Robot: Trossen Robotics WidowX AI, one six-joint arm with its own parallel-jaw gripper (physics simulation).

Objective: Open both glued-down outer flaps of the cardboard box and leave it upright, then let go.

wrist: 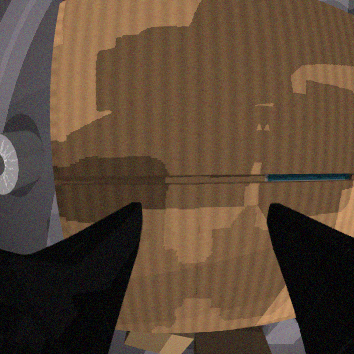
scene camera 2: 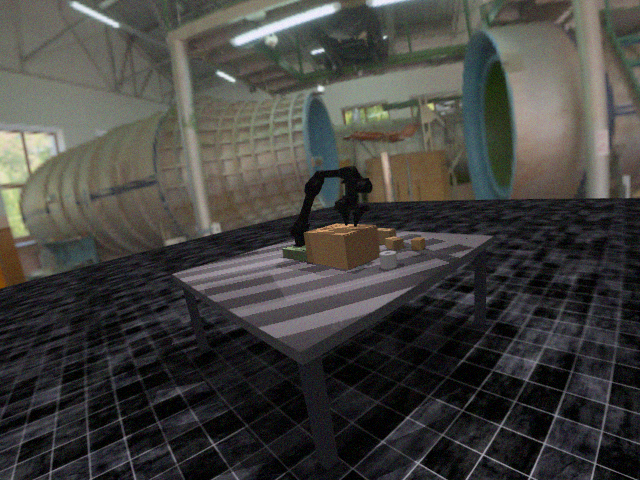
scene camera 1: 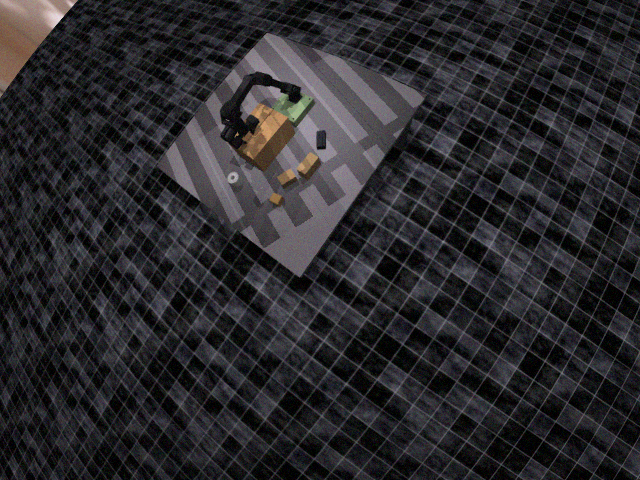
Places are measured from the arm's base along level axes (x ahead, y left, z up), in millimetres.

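Pixels of known places: gripper, between the fingertips: (wrist: 206, 212) (scene camera 2: 350, 226) (scene camera 1: 249, 138); arm's base, origin of its link: (scene camera 2: 301, 244) (scene camera 1: 295, 98).
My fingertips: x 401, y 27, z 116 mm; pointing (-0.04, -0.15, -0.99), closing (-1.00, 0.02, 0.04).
For each thing: its top centre in the pictures, then the offset to it from my fingertips. "spot": a spot on its surface instead.
- cardboard box, centre of its top: (wrist: 323, 177) (scene camera 2: 339, 228) (scene camera 1: 256, 129) 12 mm down, 70 mm back, 12 mm right
- upper flap, a spot on its surface: (wrist: 165, 100) spot: 12 mm down, 18 mm ahead, 49 mm right
- lower flap, a spot on its surface: (wrist: 190, 280) spot: 12 mm down, 6 mm ahead, 47 mm left
- thin blue strip, centre of its top: (wrist: 309, 171) 28 mm down, 70 mm back, 12 mm right
- white ring-shaped roll, centre of its top: (scene camera 2: 387, 252) (scene camera 1: 232, 177) 106 mm down, 219 mm ahead, 9 mm right
- medium, centre of its top: (wrist: 157, 342) (scene camera 2: 394, 238) (scene camera 1: 286, 176) 117 mm down, 43 mm ahead, 259 mm left
- black block, centre of its top: (scene camera 1: 320, 138) 134 mm down, 255 mm back, 271 mm left
The cardboard box (scene camera 1: 277, 140) (scene camera 2: 330, 249) stands upright on the table. In the wrist view its two outer flaps, the upper flap (wrist: 165, 100) and the lower flap (wrist: 190, 280), lie flat and closed, meeting at a narrow straight seam. A thin blue strip (wrist: 309, 177) shows in the seam at the right. My gripper (scene camera 2: 351, 223) (wrist: 206, 212) is open and empty, pointing down at the box top. Its fingertips appear over the lower flap, close to the seam; whether they touch the cardboard I cannot tell. Shadows cover much of the top.
A white ring-shaped roll (scene camera 1: 229, 179) (scene camera 2: 387, 261) (wrist: 12, 166) stands beside the box. Three small cardboard-coloured blocks, one large (scene camera 1: 308, 165), one medium (scene camera 1: 286, 178) and one small (scene camera 1: 276, 199), and a black block (scene camera 1: 321, 140) lie nearby. The arm stands on a green base (scene camera 1: 302, 110) (scene camera 2: 294, 252).
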